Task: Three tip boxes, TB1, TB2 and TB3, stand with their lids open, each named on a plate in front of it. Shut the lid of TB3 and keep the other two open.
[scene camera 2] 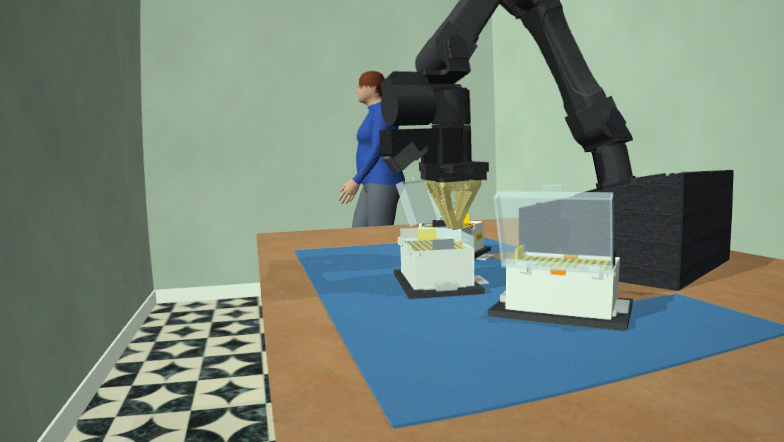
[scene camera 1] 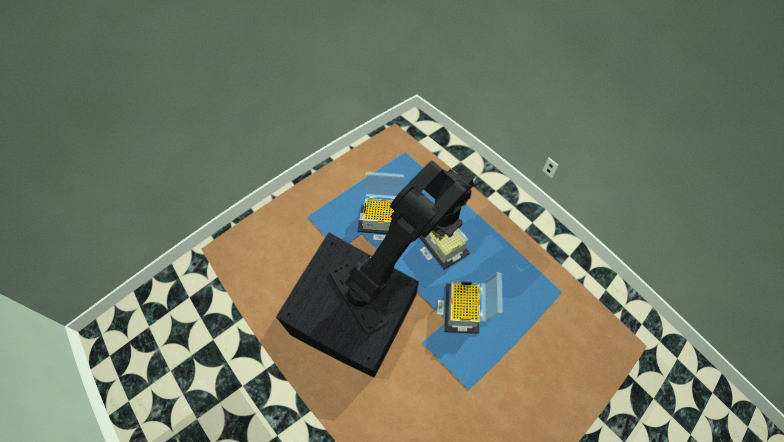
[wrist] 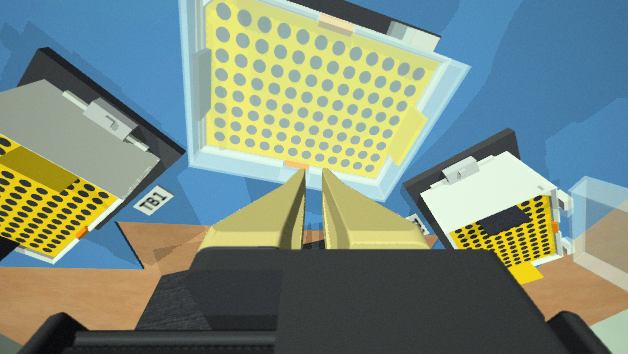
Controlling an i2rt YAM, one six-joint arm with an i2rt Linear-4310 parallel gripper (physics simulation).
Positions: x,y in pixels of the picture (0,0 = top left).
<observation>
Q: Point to a blue mat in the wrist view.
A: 549,78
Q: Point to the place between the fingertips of my gripper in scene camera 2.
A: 454,228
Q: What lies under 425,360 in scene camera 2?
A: A blue mat.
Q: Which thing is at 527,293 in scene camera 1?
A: A blue mat.
</observation>
